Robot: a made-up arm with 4 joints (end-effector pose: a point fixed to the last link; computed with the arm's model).
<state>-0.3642 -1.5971 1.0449 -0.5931</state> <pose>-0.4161 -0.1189 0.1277 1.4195 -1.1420 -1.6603</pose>
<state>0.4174 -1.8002 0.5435 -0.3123</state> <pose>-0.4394 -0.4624 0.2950 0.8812 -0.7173 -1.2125</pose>
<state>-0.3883 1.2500 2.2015 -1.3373</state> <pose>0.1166 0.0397 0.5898 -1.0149 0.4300 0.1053</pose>
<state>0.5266 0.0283 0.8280 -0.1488</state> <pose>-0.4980 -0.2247 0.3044 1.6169 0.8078 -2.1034</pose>
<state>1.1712 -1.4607 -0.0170 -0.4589</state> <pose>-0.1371 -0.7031 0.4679 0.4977 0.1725 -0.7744</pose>
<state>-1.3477 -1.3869 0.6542 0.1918</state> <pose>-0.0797 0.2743 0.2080 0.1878 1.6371 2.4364</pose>
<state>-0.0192 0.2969 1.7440 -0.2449</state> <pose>-0.1459 0.1716 0.3929 -1.4658 0.1701 1.6363</pose>
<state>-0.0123 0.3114 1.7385 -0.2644</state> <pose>-0.1511 0.1708 0.3963 -1.4760 0.1453 1.6239</pose>
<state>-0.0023 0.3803 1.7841 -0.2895</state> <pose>-0.1387 0.1661 0.4180 -1.4234 0.1163 1.5716</pose>
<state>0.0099 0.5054 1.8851 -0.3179</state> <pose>-0.1069 0.1523 0.4568 -1.2967 0.0944 1.4867</pose>
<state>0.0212 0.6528 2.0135 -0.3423</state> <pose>-0.0652 0.1266 0.4976 -1.1260 0.0901 1.4029</pose>
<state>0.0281 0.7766 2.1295 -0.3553</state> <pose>-0.0272 0.0975 0.5249 -0.9663 0.1014 1.3459</pose>
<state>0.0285 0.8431 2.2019 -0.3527</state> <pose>-0.0029 0.0782 0.5356 -0.8652 0.1174 1.3214</pose>
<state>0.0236 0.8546 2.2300 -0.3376</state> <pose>0.0080 0.0718 0.5359 -0.8263 0.1319 1.3197</pose>
